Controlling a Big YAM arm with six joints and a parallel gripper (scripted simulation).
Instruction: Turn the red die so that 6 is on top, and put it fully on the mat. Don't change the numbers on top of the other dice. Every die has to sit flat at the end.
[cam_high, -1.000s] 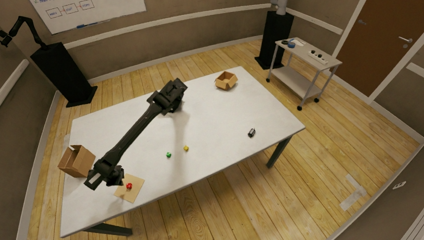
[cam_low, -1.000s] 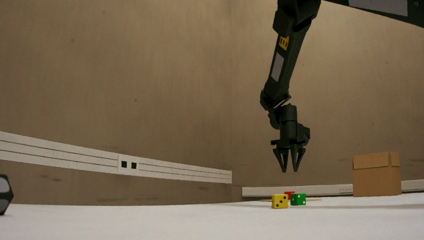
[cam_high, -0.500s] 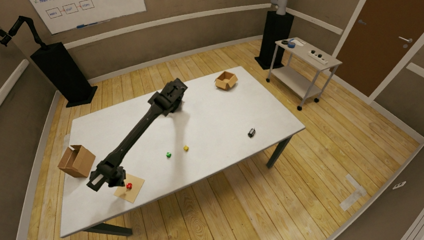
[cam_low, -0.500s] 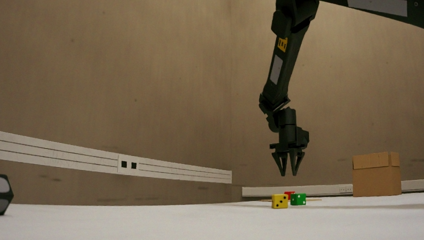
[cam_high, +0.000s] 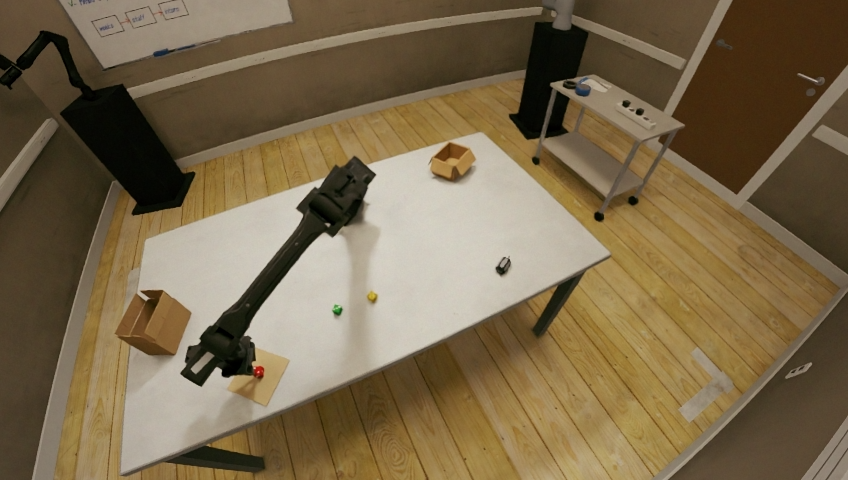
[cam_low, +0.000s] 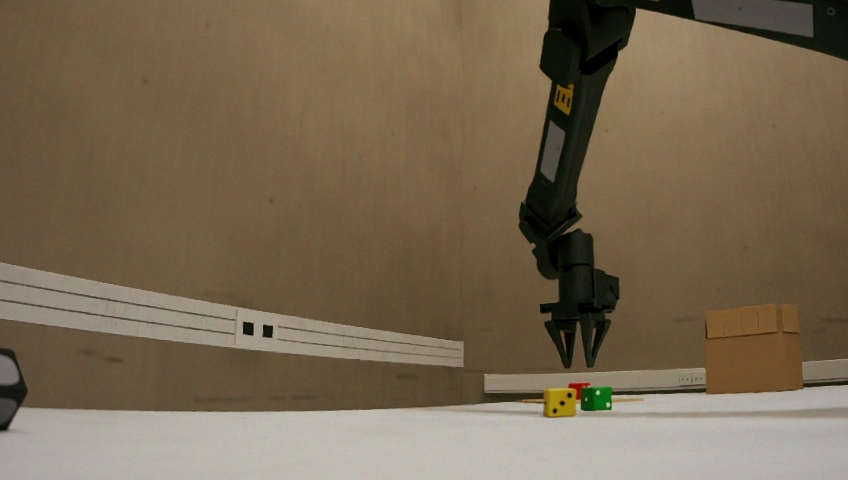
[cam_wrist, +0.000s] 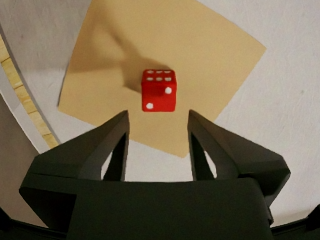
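Right now the red die is 4 cm below my hand. Round my hand: tan mat 1 cm to the right, 6 cm below; green die 16 cm behind, 24 cm to the left, 5 cm below; cardboard box 18 cm behind, 34 cm to the right.
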